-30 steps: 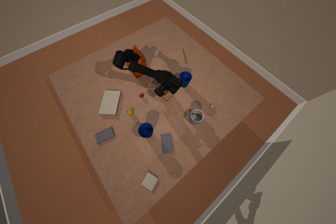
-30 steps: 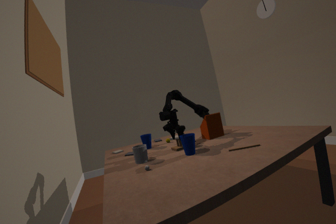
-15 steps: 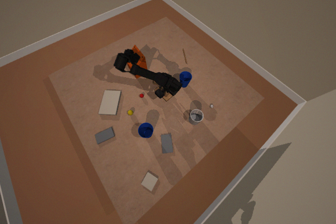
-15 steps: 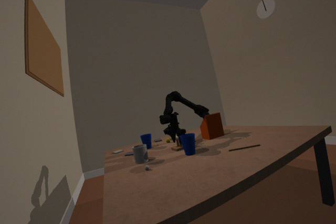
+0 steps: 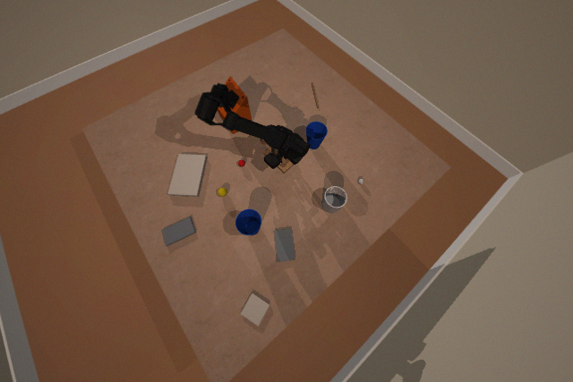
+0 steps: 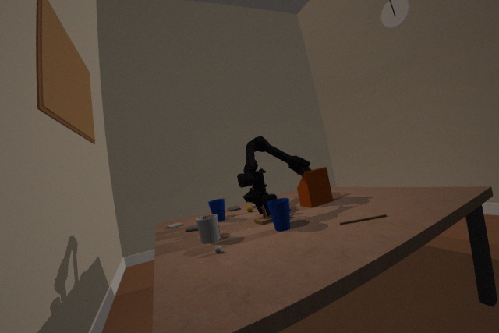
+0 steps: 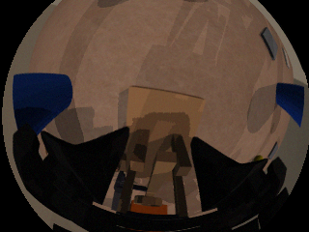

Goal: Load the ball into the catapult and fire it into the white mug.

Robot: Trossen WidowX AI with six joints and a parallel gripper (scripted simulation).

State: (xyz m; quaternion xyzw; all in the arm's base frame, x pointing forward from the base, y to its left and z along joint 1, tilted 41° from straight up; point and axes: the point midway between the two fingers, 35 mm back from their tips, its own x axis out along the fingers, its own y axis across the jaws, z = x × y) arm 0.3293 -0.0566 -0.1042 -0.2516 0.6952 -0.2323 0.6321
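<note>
Now: gripper tip 160 mm to the left of the red ball, 120 mm past it and 20 mm above it. The rest, counted from my gripper tip: yellow ball: 300 mm to the right, 60 mm behind, 10 mm below; then white mug: 290 mm ahead, 30 mm to the left; then wooden catapult: 70 mm behind, 20 mm above, 10 mm to the left.
</note>
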